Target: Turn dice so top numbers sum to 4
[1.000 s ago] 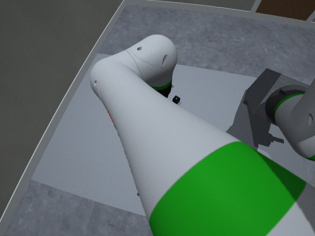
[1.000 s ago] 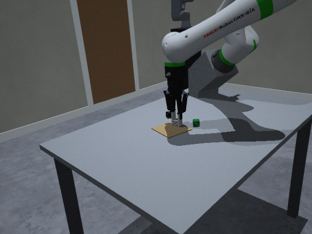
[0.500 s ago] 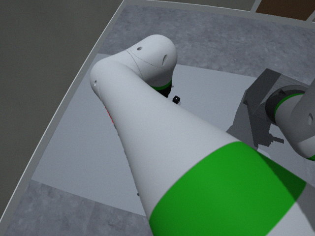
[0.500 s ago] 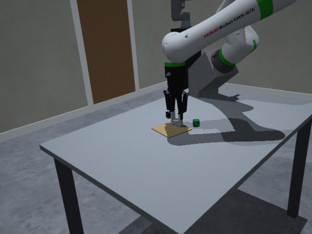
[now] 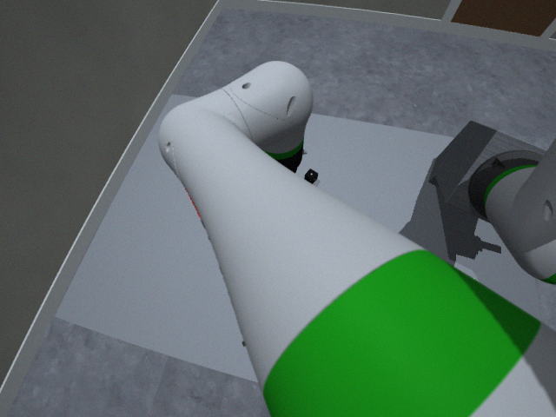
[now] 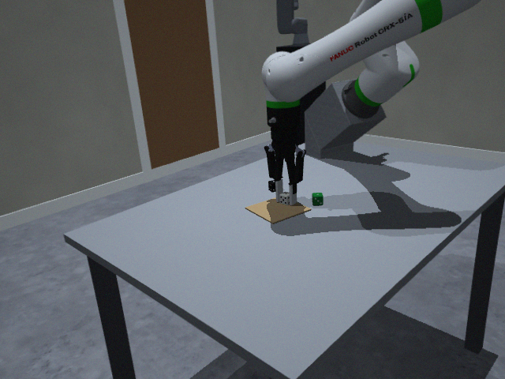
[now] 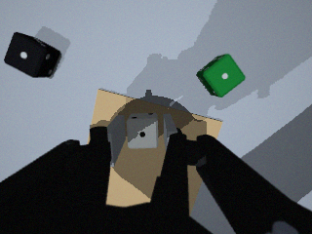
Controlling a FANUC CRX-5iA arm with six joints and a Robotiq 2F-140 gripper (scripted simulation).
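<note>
The white die lies 20 mm below my hand. Also, from my hand: tan mat: 40 mm below, 40 mm ahead, 10 mm to the left; then black die: 110 mm to the right, 60 mm behind, 20 mm below; then green die: 70 mm to the left, 60 mm behind, 20 mm below.
</note>
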